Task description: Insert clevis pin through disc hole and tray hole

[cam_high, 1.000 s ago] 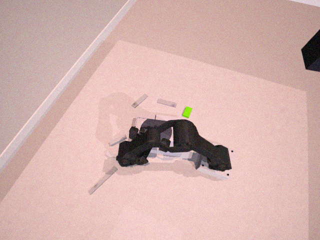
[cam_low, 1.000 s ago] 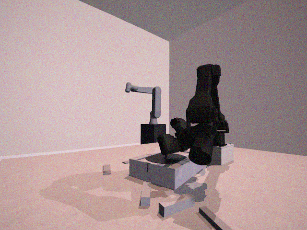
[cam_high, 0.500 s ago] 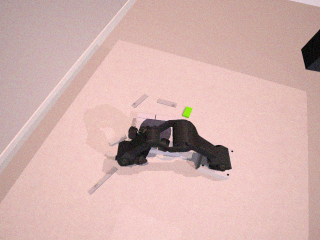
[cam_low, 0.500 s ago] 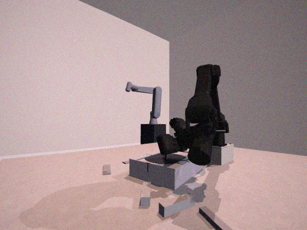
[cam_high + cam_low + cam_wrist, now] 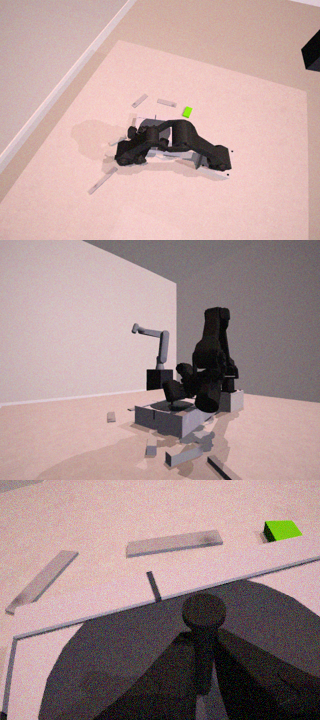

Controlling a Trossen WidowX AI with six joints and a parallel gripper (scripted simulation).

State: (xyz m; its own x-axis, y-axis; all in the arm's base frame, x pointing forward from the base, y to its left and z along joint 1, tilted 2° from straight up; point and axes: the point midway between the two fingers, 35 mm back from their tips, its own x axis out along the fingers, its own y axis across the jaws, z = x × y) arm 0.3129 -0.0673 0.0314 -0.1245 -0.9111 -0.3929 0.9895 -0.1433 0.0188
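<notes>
My gripper tip is now 2 cm past the rimmed tray, 1 cm to the right of it and 4 cm above it. Round my gripper tip: steel pin 1 cm below; green block 15 cm behind, 17 cm to the right, 8 cm below; dark disc 3 cm below.
</notes>
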